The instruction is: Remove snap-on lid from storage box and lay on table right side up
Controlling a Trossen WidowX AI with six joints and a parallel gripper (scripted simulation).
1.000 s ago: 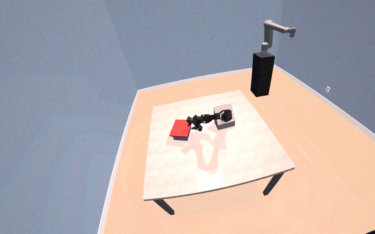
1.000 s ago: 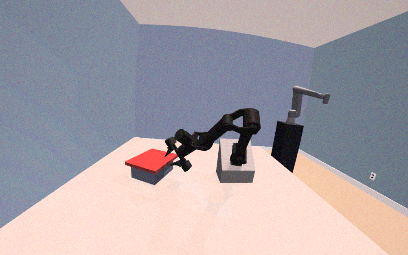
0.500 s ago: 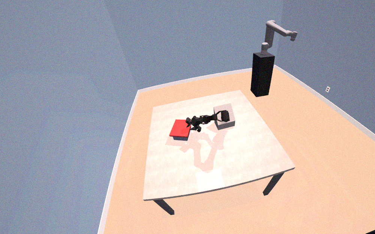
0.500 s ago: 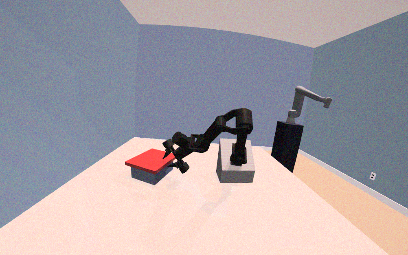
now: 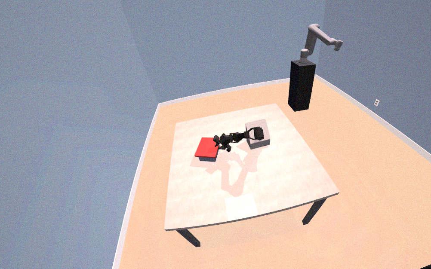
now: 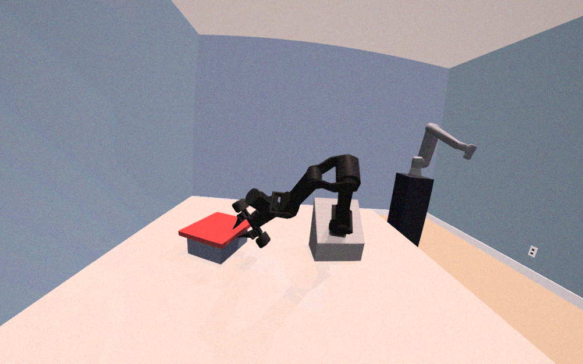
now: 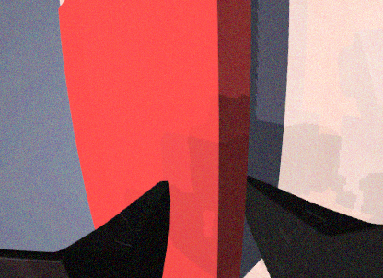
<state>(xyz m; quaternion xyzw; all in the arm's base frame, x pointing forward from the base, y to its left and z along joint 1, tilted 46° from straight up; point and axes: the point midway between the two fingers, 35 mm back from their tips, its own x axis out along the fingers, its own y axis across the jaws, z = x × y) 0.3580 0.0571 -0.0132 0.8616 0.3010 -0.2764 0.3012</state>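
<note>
Right now the red lid is 70 mm ahead of my gripper tip, 20 mm to the right of it and 10 mm above it. Round my gripper tip: storage box: 70 mm ahead, 40 mm below, 20 mm to the right.
</note>
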